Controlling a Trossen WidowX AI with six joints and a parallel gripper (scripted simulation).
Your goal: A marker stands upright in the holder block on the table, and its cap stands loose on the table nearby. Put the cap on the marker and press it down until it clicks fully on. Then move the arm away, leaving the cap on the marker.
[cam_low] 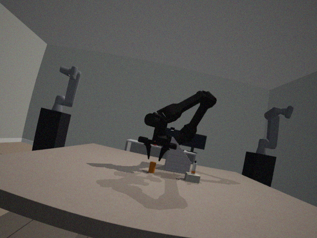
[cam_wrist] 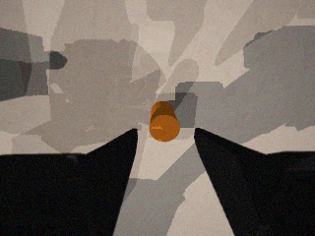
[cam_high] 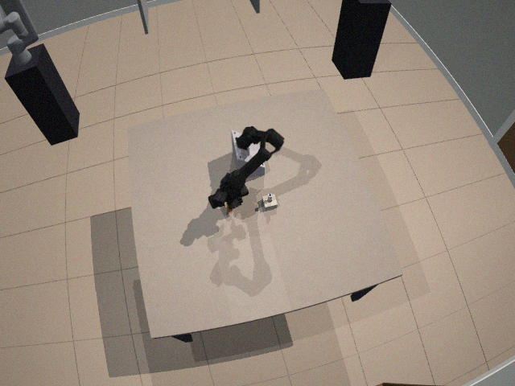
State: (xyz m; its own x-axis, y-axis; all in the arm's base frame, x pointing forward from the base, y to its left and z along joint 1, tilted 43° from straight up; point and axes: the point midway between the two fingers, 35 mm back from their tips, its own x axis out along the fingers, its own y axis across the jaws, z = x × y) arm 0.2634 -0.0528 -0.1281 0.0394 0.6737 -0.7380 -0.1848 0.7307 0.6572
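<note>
My gripper tip is 40 mm above the orange cap. The rest, counted from my gripper tip: white holder block (20 mm ahead, 200 mm to the left, 40 mm below).
</note>
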